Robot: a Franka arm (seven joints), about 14 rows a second.
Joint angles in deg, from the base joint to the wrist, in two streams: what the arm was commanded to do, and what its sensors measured. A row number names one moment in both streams.
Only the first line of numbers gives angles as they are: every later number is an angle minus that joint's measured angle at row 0.
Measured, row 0:
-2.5, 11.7, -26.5, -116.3, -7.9, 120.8, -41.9
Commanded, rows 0 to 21:
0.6, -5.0, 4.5, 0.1, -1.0, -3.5, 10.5
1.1, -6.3, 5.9, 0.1, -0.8, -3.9, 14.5
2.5, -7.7, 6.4, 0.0, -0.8, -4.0, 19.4
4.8, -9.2, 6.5, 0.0, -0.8, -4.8, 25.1
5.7, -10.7, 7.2, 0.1, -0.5, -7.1, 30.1
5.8, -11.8, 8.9, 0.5, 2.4, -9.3, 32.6
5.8, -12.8, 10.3, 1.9, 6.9, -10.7, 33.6
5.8, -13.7, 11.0, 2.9, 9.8, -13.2, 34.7
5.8, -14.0, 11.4, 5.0, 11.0, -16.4, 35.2
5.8, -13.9, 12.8, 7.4, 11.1, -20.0, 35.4
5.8, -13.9, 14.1, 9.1, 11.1, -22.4, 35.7
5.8, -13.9, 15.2, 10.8, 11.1, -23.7, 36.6
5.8, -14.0, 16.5, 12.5, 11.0, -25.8, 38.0
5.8, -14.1, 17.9, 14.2, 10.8, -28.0, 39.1
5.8, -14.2, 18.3, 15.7, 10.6, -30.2, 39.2
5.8, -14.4, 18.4, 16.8, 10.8, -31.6, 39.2
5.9, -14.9, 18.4, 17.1, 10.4, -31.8, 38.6
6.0, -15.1, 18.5, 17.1, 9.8, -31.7, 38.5
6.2, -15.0, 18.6, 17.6, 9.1, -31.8, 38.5
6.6, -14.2, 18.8, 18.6, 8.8, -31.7, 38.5
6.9, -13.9, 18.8, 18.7, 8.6, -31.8, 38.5
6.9, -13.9, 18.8, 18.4, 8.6, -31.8, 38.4
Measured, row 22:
6.5, -14.8, 18.5, 16.9, 9.7, -30.4, 37.9
